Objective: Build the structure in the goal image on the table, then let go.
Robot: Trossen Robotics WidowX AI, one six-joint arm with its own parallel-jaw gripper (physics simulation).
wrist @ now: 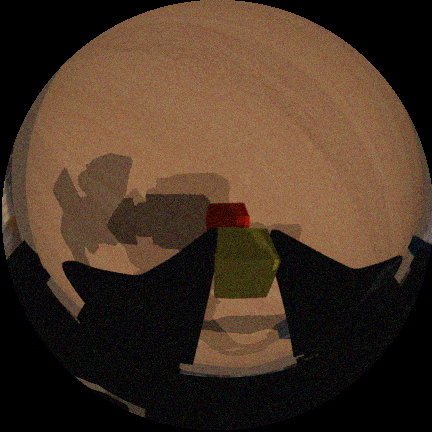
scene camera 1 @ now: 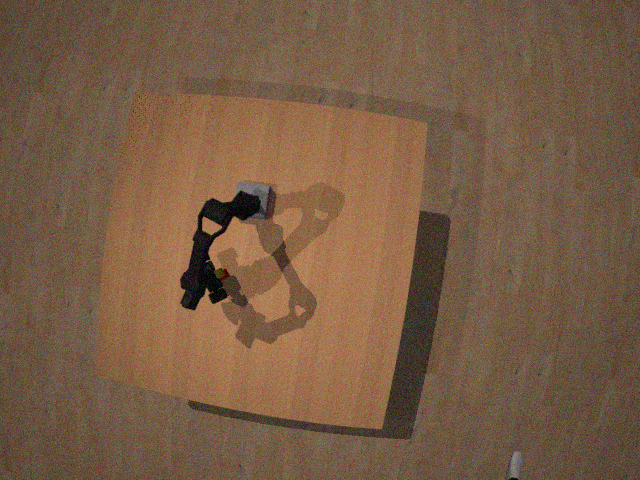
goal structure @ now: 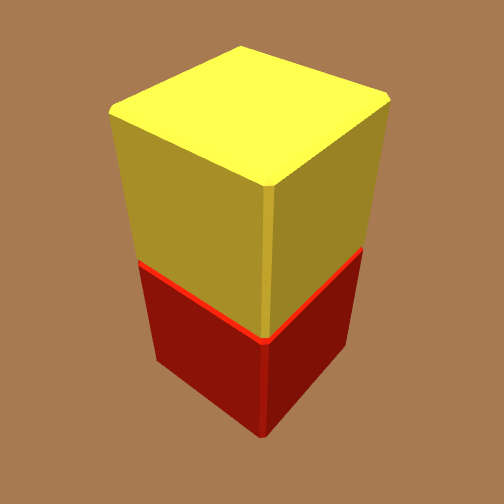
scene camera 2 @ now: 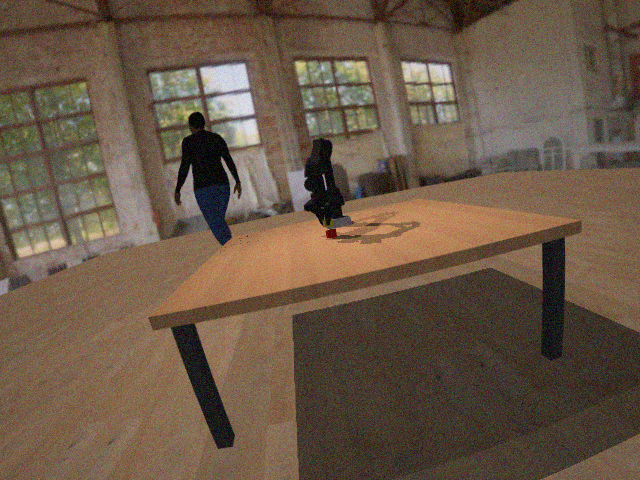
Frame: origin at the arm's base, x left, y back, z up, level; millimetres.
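Where they show: gripper, fingertip midpoint: (wrist: 243,235) (scene camera 1: 215,275) (scene camera 2: 325,225); arm's base, link origin: (scene camera 1: 250,204) (scene camera 2: 337,217).
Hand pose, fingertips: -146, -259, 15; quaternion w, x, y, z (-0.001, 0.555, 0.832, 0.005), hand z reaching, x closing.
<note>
Things, the pixels of their top centre, and the offset from my fingertips, as dx, dy, dz. Level surfaces: height alone.
- yellow cube, top centre: (wrist: 245,283) (scene camera 1: 217,274) +14, +6, +25
- red cube, top centre: (wrist: 227,235) (scene camera 1: 222,275) (scene camera 2: 330,229) +17, -2, -25
- table, surface height: dz -58
My gripper (scene camera 1: 219,274) (scene camera 2: 327,222) (wrist: 243,235) is shut on a yellow cube (scene camera 1: 220,272) (scene camera 2: 328,223) (wrist: 245,265), whose sides lie between the two black fingers in the wrist view. A red cube (scene camera 1: 226,274) (scene camera 2: 330,234) (wrist: 226,213) sits on the table (scene camera 1: 336,361) (scene camera 2: 279,268) (wrist: 225,90). In scene camera 2 the yellow cube is higher than the red one. In the wrist view it covers part of the red cube's near side. I cannot tell whether the two cubes touch.
The arm's grey base block (scene camera 1: 265,196) (scene camera 2: 341,222) stands on the table behind the cubes, as scene camera 2 sees it. The arm's shadows fall across the table beside the cubes. A person (scene camera 2: 209,160) in a black top stands beyond the table.
</note>
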